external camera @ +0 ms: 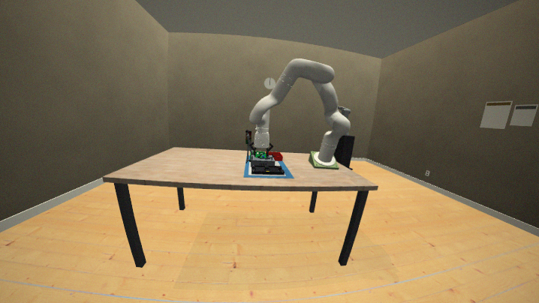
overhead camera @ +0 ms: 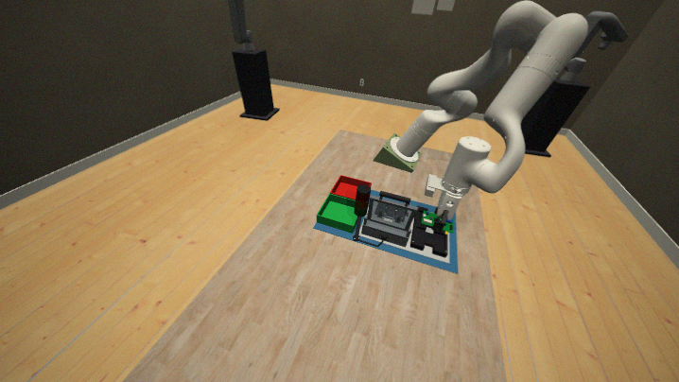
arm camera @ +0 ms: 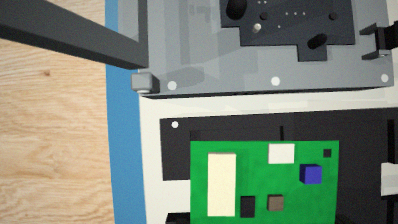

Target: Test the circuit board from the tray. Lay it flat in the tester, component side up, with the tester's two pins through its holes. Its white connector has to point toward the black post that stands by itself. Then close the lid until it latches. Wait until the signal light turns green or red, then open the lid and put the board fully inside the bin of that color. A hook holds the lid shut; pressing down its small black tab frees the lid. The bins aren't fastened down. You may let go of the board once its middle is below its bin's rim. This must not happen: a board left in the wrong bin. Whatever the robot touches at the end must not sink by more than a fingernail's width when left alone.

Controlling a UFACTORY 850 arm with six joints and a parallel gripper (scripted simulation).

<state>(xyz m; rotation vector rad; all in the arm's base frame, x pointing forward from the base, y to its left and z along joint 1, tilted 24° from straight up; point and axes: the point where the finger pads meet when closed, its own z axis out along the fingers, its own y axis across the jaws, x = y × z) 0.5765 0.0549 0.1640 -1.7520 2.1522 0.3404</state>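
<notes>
The green circuit board lies right at my hand. The rest, counted from my hand: small black part 12 cm behind, 10 cm to the right, 4 cm below; green bin 37 cm to the right, 11 cm below, 4 cm behind; tester lid 18 cm to the right, 6 cm ahead, 6 cm above.
</notes>
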